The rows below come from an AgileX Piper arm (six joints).
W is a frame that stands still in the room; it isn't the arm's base.
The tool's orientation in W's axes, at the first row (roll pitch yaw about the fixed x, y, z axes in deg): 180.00, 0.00, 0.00
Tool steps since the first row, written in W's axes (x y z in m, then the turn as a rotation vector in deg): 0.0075, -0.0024, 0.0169, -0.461, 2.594, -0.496; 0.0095, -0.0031, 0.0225, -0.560, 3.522, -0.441; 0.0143, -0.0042, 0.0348, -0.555, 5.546, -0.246; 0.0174, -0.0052, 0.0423, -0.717, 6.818, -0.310; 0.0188, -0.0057, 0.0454, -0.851, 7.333, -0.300; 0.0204, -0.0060, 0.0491, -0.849, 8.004, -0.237; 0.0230, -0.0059, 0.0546, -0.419, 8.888, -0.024
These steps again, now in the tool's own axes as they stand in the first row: 0.0075, 0.0024, -0.0169, -0.461, -2.594, 0.496; 0.0095, 0.0031, -0.0225, -0.560, -3.522, 0.441; 0.0143, 0.0042, -0.0348, -0.555, -5.546, 0.246; 0.0174, 0.0052, -0.0423, -0.717, -6.818, 0.310; 0.0188, 0.0057, -0.0454, -0.851, -7.333, 0.300; 0.0204, 0.0060, -0.0491, -0.849, -8.004, 0.237; 0.0230, 0.0059, -0.0546, -0.419, -8.888, 0.024
